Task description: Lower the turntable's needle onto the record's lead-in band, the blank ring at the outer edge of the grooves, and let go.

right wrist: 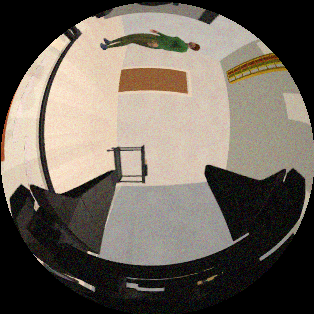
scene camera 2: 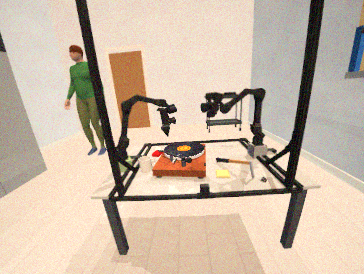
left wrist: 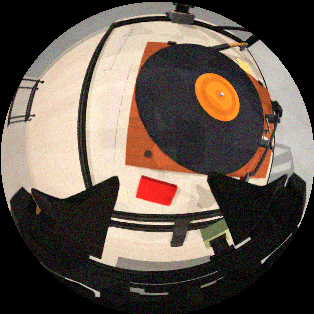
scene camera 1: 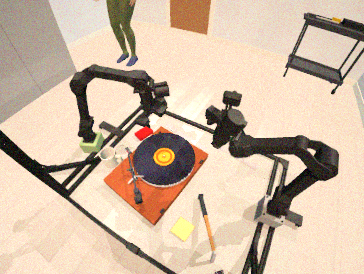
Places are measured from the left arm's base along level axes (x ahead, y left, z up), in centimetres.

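Where they show: left gripper, fingertip midpoint: [scene camera 2: 168, 134] [left wrist: 164, 178] [scene camera 1: 154, 122]; right gripper, fingertip midpoint: [right wrist: 161, 172]; left arm's base, link origin: [scene camera 2: 123, 158] [left wrist: 217, 239] [scene camera 1: 89, 138]; right arm's base, link origin: [scene camera 2: 257, 143] [scene camera 1: 274, 208].
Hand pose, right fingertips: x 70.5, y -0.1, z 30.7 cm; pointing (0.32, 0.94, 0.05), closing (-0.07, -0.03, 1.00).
Each offset is from my right fingertips to the top centre of the thing. "*": to the spot under its first point.
An orange-red turntable [scene camera 1: 116, 181] [scene camera 2: 175, 169] [left wrist: 135, 145] stands on the table with a black record {dx -27.8, dy -9.4, dz -29.1 cm} [scene camera 1: 180, 165] [scene camera 2: 172, 150] [left wrist: 170, 100] on its platter. The thin dark tonearm {* dx -41.0, dy -19.1, dz -29.3 cm} [scene camera 1: 133, 172] [left wrist: 261, 162] lies along the turntable's left side in scene camera 1, apparently beside the record; its needle is too small to see. My left gripper [scene camera 1: 151, 116] [scene camera 2: 170, 127] [left wrist: 164, 178] is open and empty, above the table beyond the record. My right gripper [scene camera 1: 214, 127] [scene camera 2: 206, 107] [right wrist: 161, 172] is open and empty, raised at the far side, facing away from the turntable.
A red box {dx -42.8, dy +11.4, dz -36.4 cm} [scene camera 1: 144, 133] [left wrist: 156, 191] lies by the turntable's far left corner. A pale mug {* dx -59.4, dy -6.7, dz -35.3 cm} [scene camera 1: 107, 154] [scene camera 2: 145, 164] stands left of the tonearm. A yellow note {dx -17.1, dy -40.3, dz -37.3 cm} [scene camera 1: 182, 228] [scene camera 2: 222, 173] and a hammer [scene camera 1: 207, 225] [scene camera 2: 237, 161] lie on the right. Black frame bars edge the table.
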